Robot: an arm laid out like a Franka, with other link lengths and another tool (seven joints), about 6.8 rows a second.
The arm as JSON. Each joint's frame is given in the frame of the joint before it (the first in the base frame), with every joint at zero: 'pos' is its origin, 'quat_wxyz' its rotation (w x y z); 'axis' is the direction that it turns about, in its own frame. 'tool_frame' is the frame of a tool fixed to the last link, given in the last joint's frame.
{
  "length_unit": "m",
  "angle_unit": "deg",
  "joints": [
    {
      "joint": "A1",
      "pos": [
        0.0,
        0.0,
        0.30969
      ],
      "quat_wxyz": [
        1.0,
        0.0,
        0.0,
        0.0
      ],
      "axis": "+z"
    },
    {
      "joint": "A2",
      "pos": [
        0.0,
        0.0,
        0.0
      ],
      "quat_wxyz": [
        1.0,
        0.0,
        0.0,
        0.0
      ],
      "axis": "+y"
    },
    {
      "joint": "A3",
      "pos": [
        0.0,
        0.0,
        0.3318
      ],
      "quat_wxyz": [
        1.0,
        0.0,
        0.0,
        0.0
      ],
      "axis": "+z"
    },
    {
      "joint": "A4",
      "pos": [
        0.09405,
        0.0,
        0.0
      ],
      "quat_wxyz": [
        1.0,
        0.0,
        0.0,
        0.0
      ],
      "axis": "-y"
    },
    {
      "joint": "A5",
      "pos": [
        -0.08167,
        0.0,
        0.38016
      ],
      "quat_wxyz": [
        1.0,
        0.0,
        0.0,
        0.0
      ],
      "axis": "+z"
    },
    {
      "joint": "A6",
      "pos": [
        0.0,
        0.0,
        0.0
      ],
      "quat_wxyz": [
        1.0,
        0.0,
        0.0,
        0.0
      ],
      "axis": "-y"
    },
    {
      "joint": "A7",
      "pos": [
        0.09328,
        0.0,
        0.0
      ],
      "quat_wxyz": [
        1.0,
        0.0,
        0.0,
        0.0
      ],
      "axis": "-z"
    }
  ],
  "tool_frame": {
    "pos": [
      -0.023,
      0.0,
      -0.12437
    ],
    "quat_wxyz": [
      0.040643,
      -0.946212,
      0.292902,
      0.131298
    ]
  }
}
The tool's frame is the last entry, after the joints.
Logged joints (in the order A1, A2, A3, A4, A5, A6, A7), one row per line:
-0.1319, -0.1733, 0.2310, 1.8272, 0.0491, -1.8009, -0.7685
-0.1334, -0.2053, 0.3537, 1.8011, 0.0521, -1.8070, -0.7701
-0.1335, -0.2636, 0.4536, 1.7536, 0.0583, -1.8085, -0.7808
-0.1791, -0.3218, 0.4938, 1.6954, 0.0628, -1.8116, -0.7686
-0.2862, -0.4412, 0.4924, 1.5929, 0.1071, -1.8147, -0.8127
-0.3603, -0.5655, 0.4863, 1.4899, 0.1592, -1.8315, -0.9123
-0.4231, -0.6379, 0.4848, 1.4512, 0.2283, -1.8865, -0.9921
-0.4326, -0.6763, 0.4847, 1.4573, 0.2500, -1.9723, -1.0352
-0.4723, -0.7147, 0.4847, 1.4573, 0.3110, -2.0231, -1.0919
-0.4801, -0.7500, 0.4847, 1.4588, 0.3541, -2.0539, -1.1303
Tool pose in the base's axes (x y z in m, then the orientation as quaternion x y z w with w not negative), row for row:
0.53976, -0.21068, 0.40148, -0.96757, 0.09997, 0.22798, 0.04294
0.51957, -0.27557, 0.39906, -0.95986, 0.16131, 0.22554, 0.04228
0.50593, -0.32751, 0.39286, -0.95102, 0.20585, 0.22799, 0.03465
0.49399, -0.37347, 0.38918, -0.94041, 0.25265, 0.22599, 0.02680
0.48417, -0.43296, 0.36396, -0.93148, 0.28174, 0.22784, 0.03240
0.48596, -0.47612, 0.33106, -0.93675, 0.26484, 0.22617, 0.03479
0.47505, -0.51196, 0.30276, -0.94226, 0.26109, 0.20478, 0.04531
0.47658, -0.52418, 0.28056, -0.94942, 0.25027, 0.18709, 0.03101
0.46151, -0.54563, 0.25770, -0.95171, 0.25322, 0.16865, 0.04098
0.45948, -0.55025, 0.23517, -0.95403, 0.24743, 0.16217, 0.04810
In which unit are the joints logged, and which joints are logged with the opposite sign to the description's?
The joints are logged in radians. Opposite sign: A2, A3, A4, A6.
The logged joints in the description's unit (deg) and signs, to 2 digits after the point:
-7.56, 9.93, -13.24, -104.69, 2.81, 103.18, -44.03
-7.64, 11.76, -20.27, -103.20, 2.99, 103.53, -44.12
-7.65, 15.10, -25.99, -100.47, 3.34, 103.62, -44.74
-10.26, 18.44, -28.29, -97.14, 3.60, 103.80, -44.04
-16.40, 25.28, -28.21, -91.27, 6.14, 103.97, -46.56
-20.64, 32.40, -27.86, -85.36, 9.12, 104.94, -52.27
-24.24, 36.55, -27.78, -83.15, 13.08, 108.09, -56.84
-24.79, 38.75, -27.77, -83.50, 14.32, 113.00, -59.31
-27.06, 40.95, -27.77, -83.50, 17.82, 115.92, -62.56
-27.51, 42.97, -27.77, -83.58, 20.29, 117.68, -64.76

